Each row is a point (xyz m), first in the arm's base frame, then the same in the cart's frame.
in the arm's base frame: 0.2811 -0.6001 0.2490
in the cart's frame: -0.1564 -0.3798 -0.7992
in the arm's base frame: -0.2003 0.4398 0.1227
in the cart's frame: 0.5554 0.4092 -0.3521
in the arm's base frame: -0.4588 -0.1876 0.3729
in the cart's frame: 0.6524 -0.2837 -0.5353
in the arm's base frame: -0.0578 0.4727 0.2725
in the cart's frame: 0.5186 0.4837 -0.5442
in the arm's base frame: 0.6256 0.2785 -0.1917
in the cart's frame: -0.3186 0.5895 -0.4545
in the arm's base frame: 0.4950 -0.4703 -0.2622
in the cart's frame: -0.5146 -0.1476 -0.4228
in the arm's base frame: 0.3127 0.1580 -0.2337
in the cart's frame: -0.1258 0.3633 -0.2937
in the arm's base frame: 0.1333 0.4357 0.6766
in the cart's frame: 0.5317 0.4959 -0.9924
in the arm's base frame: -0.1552 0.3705 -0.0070
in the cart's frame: 0.4351 0.3701 -0.2646
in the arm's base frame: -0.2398 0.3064 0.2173
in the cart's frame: 0.5821 0.2651 -0.4347
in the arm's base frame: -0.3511 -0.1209 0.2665
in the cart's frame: 0.5406 -0.1750 -0.4800
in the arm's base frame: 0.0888 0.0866 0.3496
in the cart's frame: 0.2942 0.1768 -0.7230
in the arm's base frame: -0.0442 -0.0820 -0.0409
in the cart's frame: 0.1656 -0.0046 -0.3368
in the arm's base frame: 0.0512 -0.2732 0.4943
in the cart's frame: 0.2601 -0.1791 -0.8778
